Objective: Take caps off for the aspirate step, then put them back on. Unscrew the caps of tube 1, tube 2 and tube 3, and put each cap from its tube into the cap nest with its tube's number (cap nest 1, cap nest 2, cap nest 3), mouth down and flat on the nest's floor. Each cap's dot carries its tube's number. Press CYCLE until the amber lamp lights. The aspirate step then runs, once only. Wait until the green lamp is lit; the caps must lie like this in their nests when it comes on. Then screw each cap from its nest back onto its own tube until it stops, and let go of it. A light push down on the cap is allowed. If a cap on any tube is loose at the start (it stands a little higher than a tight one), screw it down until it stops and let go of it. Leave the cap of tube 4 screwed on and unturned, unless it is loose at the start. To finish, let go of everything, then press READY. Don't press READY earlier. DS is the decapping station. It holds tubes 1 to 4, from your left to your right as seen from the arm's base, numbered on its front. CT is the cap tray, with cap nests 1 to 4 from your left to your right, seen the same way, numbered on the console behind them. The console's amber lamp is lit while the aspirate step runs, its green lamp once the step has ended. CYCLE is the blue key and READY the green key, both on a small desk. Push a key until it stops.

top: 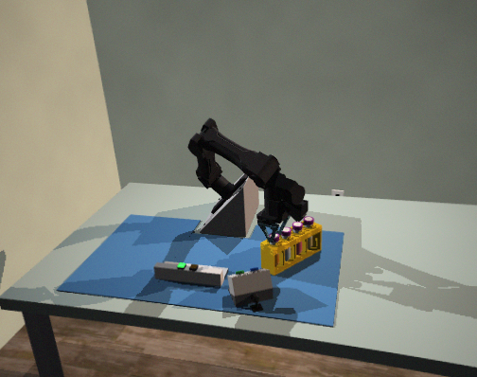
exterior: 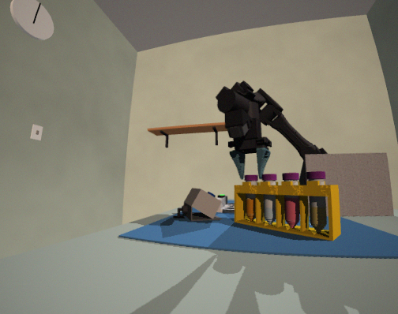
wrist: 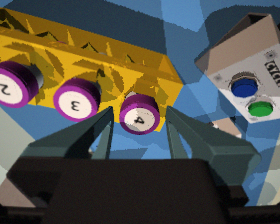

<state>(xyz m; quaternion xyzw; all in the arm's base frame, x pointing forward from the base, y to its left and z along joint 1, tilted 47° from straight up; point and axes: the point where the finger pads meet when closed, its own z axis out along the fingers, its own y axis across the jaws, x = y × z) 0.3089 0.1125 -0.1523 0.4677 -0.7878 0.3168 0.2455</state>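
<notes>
The blue cycle key is 110 mm ahead of my hand, 50 mm to the right of it and 50 mm below it. The rest, counted from my hand: green ready key 130 mm ahead, 90 mm to the right, 50 mm below; small key desk 130 mm ahead, 80 mm to the right, 70 mm below.
</notes>
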